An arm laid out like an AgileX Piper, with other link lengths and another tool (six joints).
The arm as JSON. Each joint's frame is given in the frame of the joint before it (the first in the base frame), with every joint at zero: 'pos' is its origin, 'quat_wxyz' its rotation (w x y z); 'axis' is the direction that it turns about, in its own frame. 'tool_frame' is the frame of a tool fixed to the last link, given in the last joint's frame.
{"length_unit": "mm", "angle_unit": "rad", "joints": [
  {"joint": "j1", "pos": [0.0, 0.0, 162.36], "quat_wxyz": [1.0, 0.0, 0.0, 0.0], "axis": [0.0, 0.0, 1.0]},
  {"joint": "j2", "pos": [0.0, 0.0, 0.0], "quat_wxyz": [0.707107, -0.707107, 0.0, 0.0], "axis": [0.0, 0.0, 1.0]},
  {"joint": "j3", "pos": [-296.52, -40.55, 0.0], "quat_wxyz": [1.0, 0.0, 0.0, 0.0], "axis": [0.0, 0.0, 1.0]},
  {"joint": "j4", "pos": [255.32, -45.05, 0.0], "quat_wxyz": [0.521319, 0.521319, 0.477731, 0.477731], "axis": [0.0, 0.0, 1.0]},
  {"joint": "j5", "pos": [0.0, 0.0, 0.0], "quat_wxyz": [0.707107, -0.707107, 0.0, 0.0], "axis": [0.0, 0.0, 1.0]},
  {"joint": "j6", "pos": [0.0, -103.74, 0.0], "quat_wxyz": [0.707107, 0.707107, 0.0, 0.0], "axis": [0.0, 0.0, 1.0]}
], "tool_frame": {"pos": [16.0, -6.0, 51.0], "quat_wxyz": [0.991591, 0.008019, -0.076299, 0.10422]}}
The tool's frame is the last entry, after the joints.
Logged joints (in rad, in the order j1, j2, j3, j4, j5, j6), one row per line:
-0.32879, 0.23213, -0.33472, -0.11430, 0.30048, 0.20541
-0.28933, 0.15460, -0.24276, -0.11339, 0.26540, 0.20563
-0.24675, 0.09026, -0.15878, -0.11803, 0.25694, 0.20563
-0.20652, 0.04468, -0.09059, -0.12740, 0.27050, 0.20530
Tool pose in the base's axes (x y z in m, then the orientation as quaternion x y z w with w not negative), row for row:
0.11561, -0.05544, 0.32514, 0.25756, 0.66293, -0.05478, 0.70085
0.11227, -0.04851, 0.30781, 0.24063, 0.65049, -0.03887, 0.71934
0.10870, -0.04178, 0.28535, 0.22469, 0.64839, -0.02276, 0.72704
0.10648, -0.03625, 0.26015, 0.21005, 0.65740, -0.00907, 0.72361
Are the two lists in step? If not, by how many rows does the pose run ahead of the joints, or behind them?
The pose runs 1 row behind the joints: the pose in row i belongs to the joints in row i - 1.
